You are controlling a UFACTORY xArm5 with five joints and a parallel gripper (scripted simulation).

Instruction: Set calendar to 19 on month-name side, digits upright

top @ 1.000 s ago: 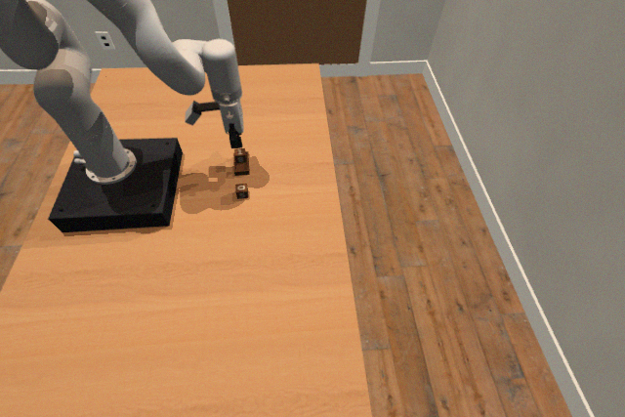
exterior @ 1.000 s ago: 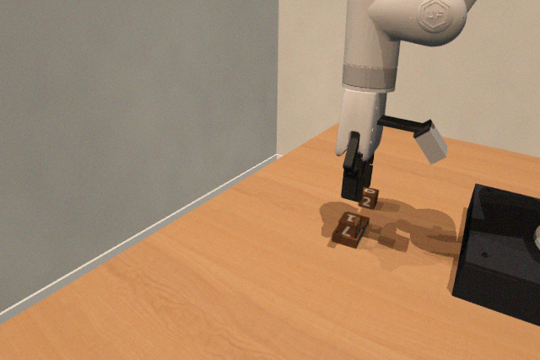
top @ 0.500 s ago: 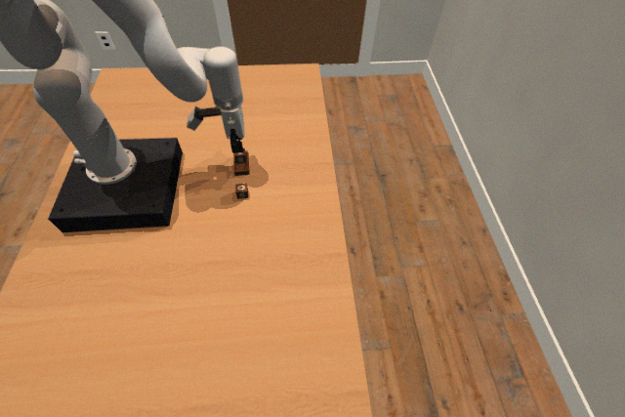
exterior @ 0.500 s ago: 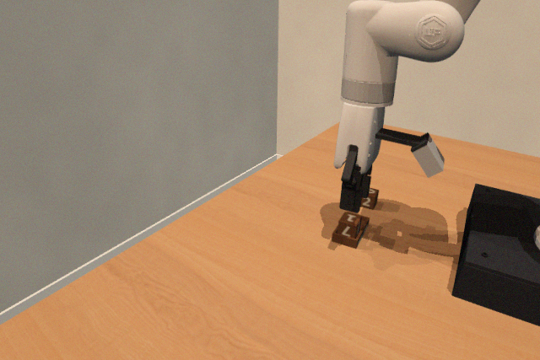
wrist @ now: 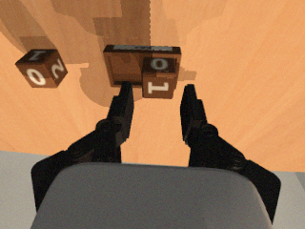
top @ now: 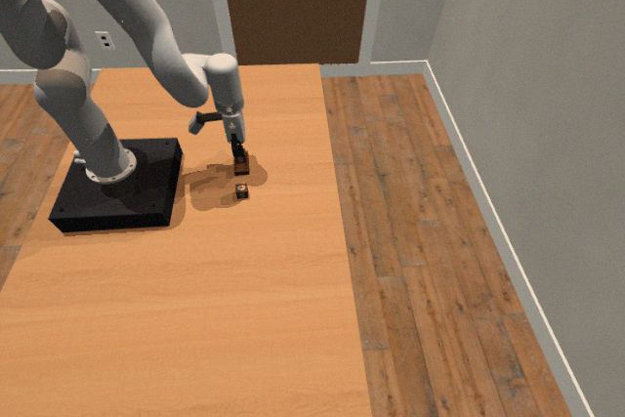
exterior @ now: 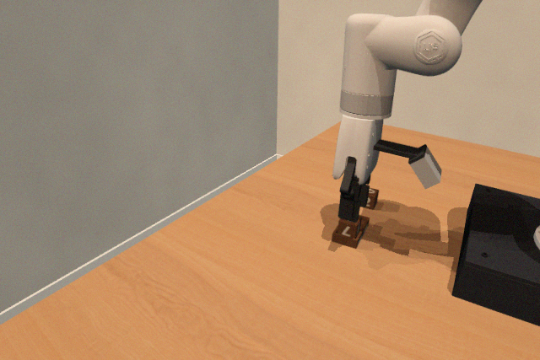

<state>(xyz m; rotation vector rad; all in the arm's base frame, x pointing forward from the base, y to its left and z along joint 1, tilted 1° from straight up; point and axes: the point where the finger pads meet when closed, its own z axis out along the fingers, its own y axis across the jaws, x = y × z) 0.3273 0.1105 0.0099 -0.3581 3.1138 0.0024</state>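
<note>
The tray lies 2 cm to the right of my hand and 6 cm below it. Round my hand: brown date cube 3 cm ahead, 12 cm to the right, 6 cm below.
</note>
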